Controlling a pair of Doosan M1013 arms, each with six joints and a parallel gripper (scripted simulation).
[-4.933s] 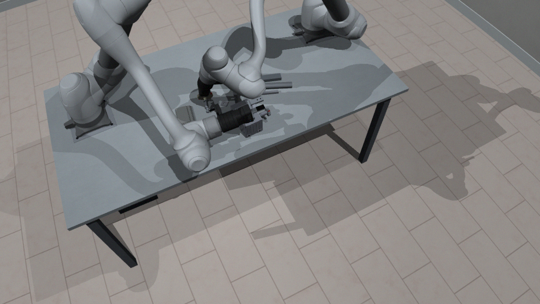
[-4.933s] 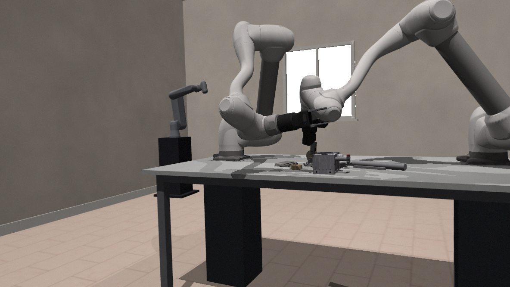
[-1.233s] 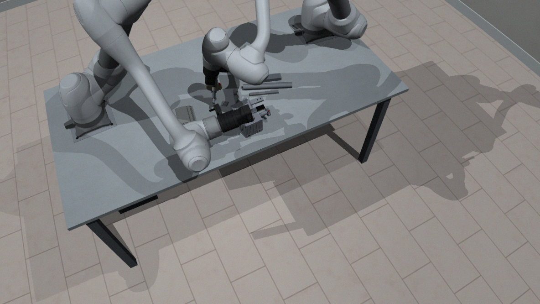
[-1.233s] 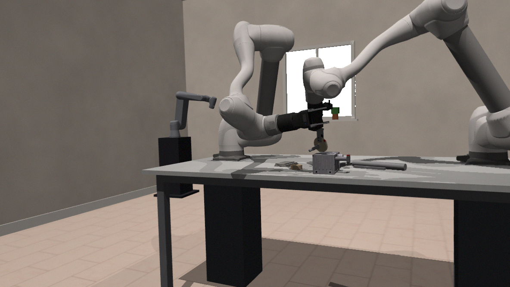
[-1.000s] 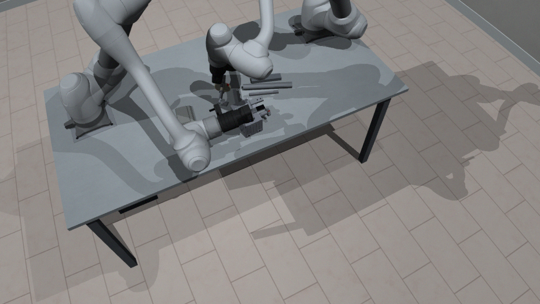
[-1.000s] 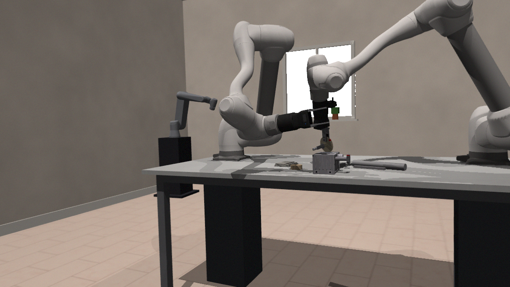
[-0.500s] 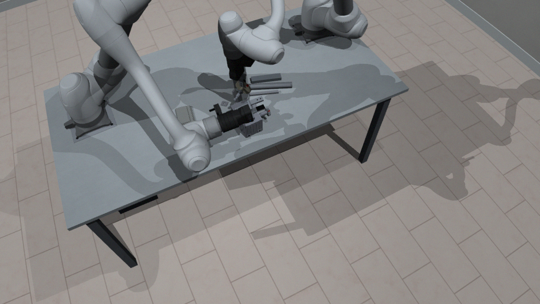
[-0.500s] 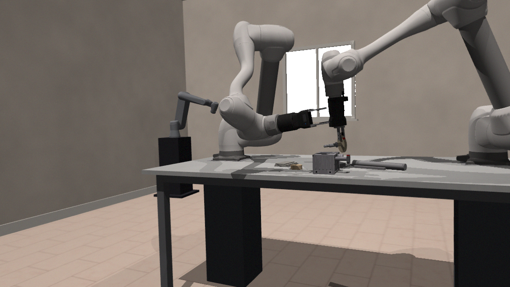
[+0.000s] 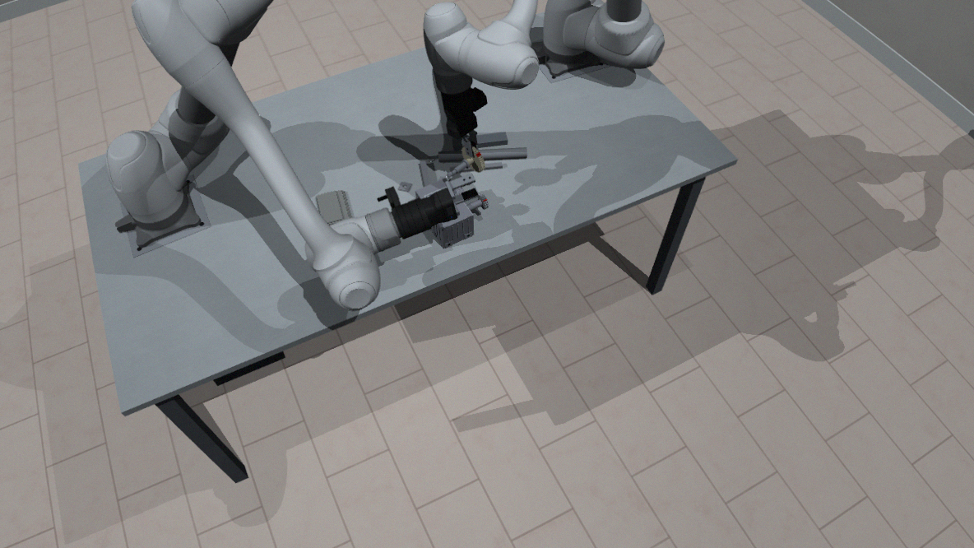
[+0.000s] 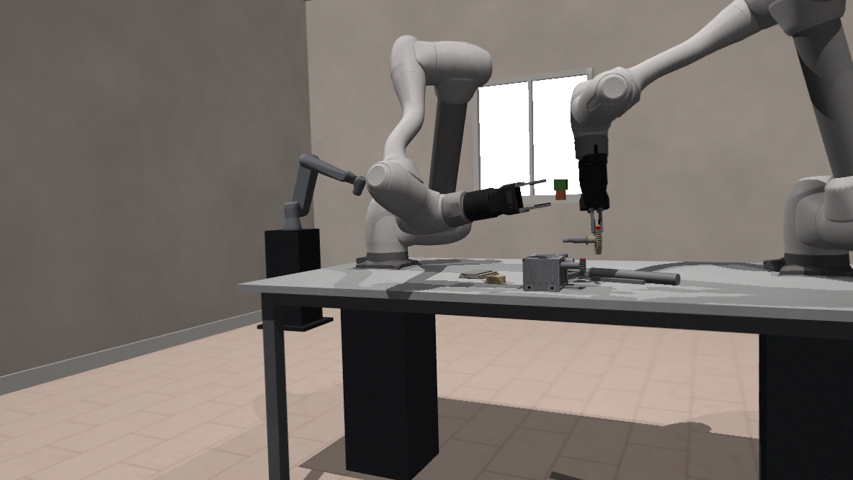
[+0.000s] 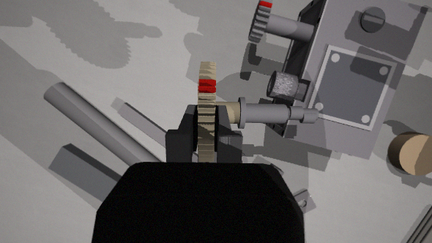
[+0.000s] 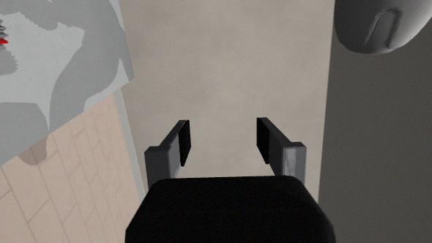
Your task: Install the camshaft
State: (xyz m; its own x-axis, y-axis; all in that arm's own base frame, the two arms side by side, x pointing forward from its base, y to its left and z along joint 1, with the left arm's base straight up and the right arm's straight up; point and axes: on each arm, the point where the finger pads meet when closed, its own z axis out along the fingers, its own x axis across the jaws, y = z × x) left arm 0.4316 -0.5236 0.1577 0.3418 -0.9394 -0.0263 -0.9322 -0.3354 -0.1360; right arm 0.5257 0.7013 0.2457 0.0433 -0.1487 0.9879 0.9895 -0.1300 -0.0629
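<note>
The small crank gear lies 10 cm ahead of my left hand, 2 cm to the right of it and 10 cm below it. Round my left hand: round tan block (1 cm ahead, 28 cm to the right, 15 cm below); then thin bar (6 cm behind, 5 cm to the left, 15 cm below); then small square plate (10 cm behind, 16 cm to the right, 16 cm below).
</note>
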